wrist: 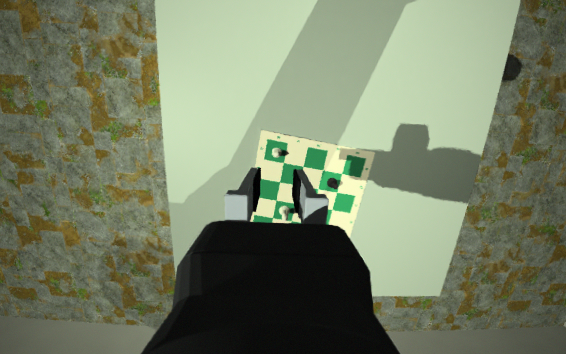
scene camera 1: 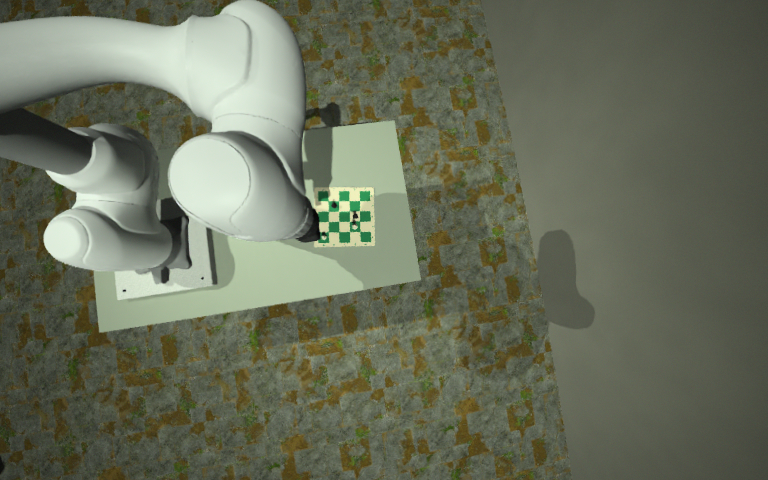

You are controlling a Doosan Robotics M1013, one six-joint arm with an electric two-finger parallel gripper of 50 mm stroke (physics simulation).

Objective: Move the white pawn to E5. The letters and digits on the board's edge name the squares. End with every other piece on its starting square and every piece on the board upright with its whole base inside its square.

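Frame: origin at the arm's base, x left, y ahead, z down, level; centimetres.
Seen in the pictures: gripper, fingertip midpoint: (wrist: 276,181); arm's base, link origin: (scene camera 1: 163,245).
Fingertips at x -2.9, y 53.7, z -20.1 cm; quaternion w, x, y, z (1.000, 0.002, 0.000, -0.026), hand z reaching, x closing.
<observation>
Pixels of each thing's middle, then the offset from my fingertips to it. Level surfaces: height alone.
- white pawn, body centre: (wrist: 276,153) (scene camera 1: 323,236) dx +0.0, dy +0.6, dz +20.8 cm
- white piece, body centre: (wrist: 284,215) (scene camera 1: 354,225) dx +2.7, dy +12.0, dz +20.2 cm
- second black piece, body centre: (scene camera 1: 355,215) dx +6.4, dy +12.6, dz +20.8 cm
- pale green table, surface height: dz +23.0 cm
The white pawn (scene camera 1: 323,235) (wrist: 276,152) stands on the green corner square E5 of the board (scene camera 1: 372,241) (wrist: 362,186). It looks upright, with its base inside the square. Another white piece (scene camera 1: 354,225) (wrist: 284,212) stands on B4. A black piece (scene camera 1: 334,204) (wrist: 333,183) stands on D2, and a second black piece (scene camera 1: 355,215) stands on B3; in the wrist view the gripper body hides it. My gripper (wrist: 276,181) is partly open and empty, high above the board. Its fingertips are hidden in the scene view.
The board lies on a pale green table (scene camera 1: 271,271) (wrist: 215,100), whose edges border the patterned floor (scene camera 1: 283,396) (wrist: 75,200). The white arm (scene camera 1: 243,181) reaches over the table from the left. A grey base plate (scene camera 1: 192,277) lies at the left. Arm shadows cross the table.
</observation>
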